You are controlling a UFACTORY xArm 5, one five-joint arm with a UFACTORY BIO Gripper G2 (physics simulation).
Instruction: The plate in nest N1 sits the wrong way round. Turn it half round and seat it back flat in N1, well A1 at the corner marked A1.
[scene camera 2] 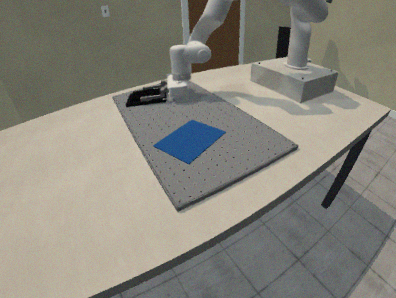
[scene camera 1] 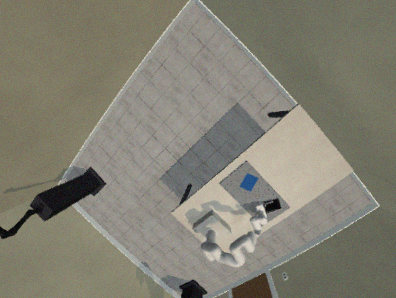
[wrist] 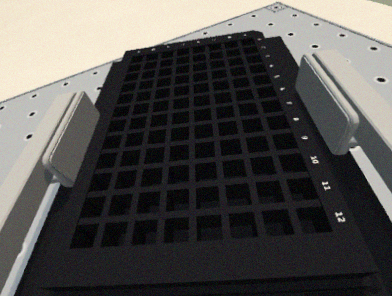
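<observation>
The black plate (wrist: 200,135) (scene camera 2: 137,96) (scene camera 1: 273,205) lies at the far end of the grey perforated board, its grid of square wells facing up. Printed numbers run down its right side in the wrist view, with 12 nearest the wrist. The letters at its far end are too small to read, so corner A1 cannot be made out. The nest shows as black edging under the plate, hard to tell from it. My gripper (wrist: 200,120) is partly open, with one pad beside each long side of the plate; contact with the sides cannot be made out.
The grey board (scene camera 2: 240,165) (scene camera 1: 230,184) (wrist: 320,30) lies on the beige table (scene camera 2: 65,190) (scene camera 1: 305,145). A flat blue rectangle (scene camera 2: 190,141) (scene camera 1: 248,182) lies near the middle of the board. The arm's base box (scene camera 2: 277,80) stands on the table beside the board.
</observation>
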